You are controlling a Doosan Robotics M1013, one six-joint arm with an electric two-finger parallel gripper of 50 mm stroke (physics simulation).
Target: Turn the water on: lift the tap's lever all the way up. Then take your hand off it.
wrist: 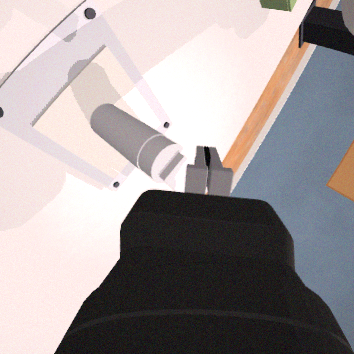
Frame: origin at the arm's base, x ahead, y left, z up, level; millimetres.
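Seen in the pictures: gripper, fingertip midpoint: (204, 158).
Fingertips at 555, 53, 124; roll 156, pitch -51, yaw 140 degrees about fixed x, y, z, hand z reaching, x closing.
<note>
Offsets run from my fingertips to a thing's middle, as dx, dy, dz. "spot": to the spot under its first point.
The tap @(spot: +22, +1, -98) (124, 134) shows as a thick grey cylinder rising from a pale frame with dark screws at its corners. Its near end has a lighter cap with a short flat bar (172, 166) across it, which may be part of the lever; the lever's full shape and angle cannot be made out. My gripper (204, 158) is shut and empty. Its fingertips are just right of the tap's near end in the wrist view, with a small gap showing between them and the bar. The black gripper body covers the lower middle of the view.
The pale frame @(+22, +25, -185) (52, 89) lies around the tap on a whitish surface. A wooden edge strip (270, 105) runs diagonally on the right, with blue floor (300, 130) beyond. A black bracket (327, 31) and a green block (279, 4) are at upper right; an orange-brown piece (346, 175) is at far right.
</note>
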